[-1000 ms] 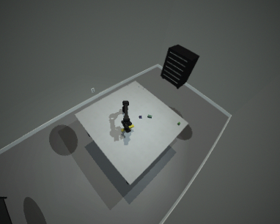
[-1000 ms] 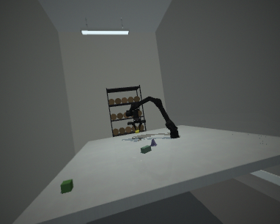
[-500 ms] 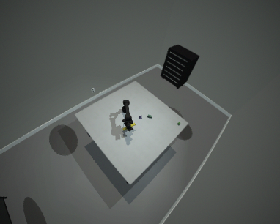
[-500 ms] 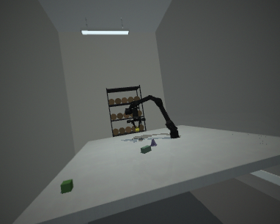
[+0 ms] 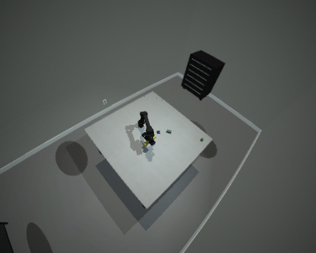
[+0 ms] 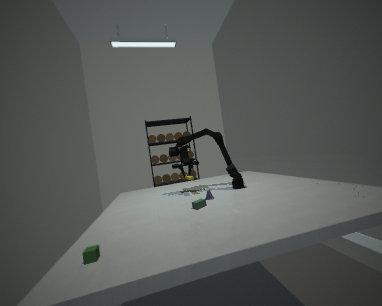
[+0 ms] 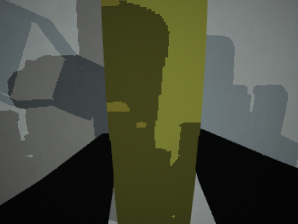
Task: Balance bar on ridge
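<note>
Now: the yellow bar 30 mm to the left of my gripper tip. The rest, counted from my gripper tip: small green cube (650 mm to the left, 430 mm ahead, 90 mm below); teal block (380 mm to the left, 90 mm below, 30 mm ahead).
</note>
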